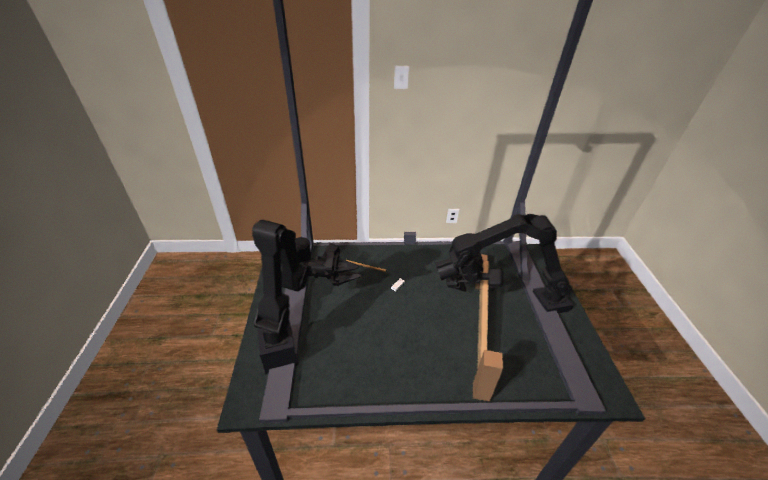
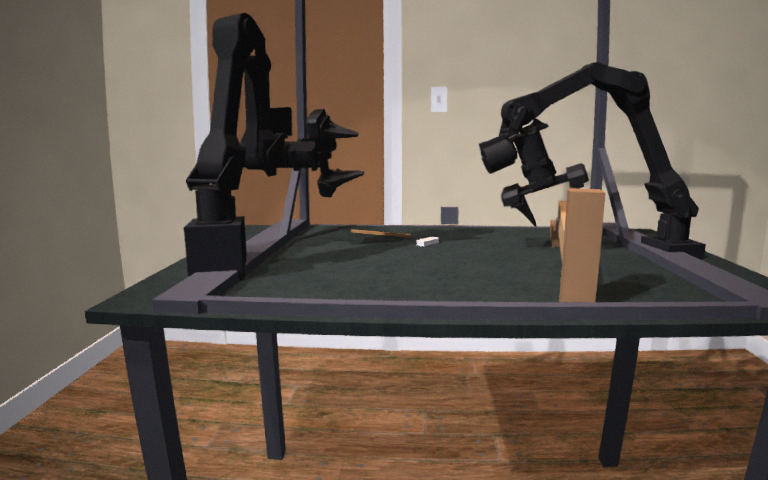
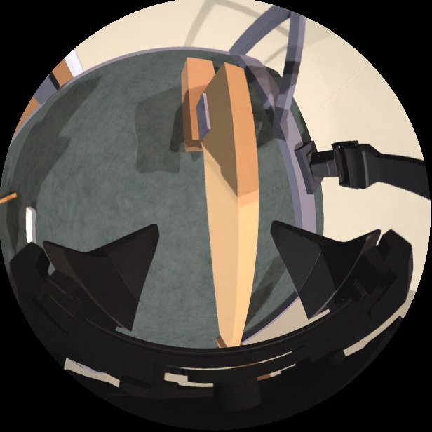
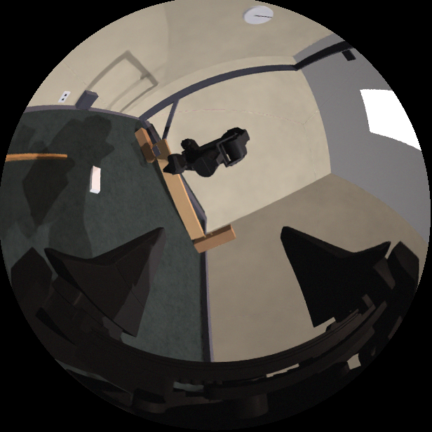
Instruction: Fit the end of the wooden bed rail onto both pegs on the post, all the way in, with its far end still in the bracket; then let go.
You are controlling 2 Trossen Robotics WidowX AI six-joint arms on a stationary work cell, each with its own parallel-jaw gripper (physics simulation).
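Pixels of known places: left gripper, fingertip midpoint: (image 1: 478, 290) (image 2: 555, 219); right gripper, fingertip midpoint: (image 1: 359, 271) (image 2: 361, 154); left arm's base at its link origin: (image 1: 552, 296) (image 2: 672, 240); right arm's base at its link origin: (image 1: 275, 337) (image 2: 215, 221).
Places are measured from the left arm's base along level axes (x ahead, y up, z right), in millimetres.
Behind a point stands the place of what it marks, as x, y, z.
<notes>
The wooden bed rail (image 1: 483, 322) @[322, 42, -84] (image 2: 562, 226) @[298, 42, -17] (image 3: 225, 225) (image 4: 180, 195) runs from back to front on the right side of the table. Its front end meets the upright post (image 1: 488, 376) @[415, 96, -293] (image 2: 581, 243) @[414, 69, -293] (image 4: 217, 239); no pegs or gap can be made out. Its far end is at the grey bracket (image 3: 203, 117) (image 4: 156, 151) on a wooden block (image 3: 192, 100) (image 4: 143, 142). My left gripper (image 1: 477, 281) @[280, 44, 49] (image 2: 557, 209) @[280, 44, 49] (image 3: 215, 228) is open around or just above the rail's rear part, holding nothing. My right gripper (image 1: 356, 272) @[705, 185, 96] (image 2: 360, 153) @[705, 185, 96] (image 4: 225, 233) is open and empty, well left of the rail.
A small white block (image 1: 397, 284) @[540, -23, 197] (image 2: 427, 241) @[541, -25, 183] (image 3: 30, 225) (image 4: 95, 180) and a thin wooden stick (image 1: 365, 264) @[639, -28, 330] (image 2: 380, 232) @[638, -29, 327] (image 4: 37, 156) are toward the back middle of the table. A raised grey frame edge (image 1: 430, 407) @[573, -15, -293] (image 2: 396, 309) @[687, -22, -280] runs along the front, close to the post.
</notes>
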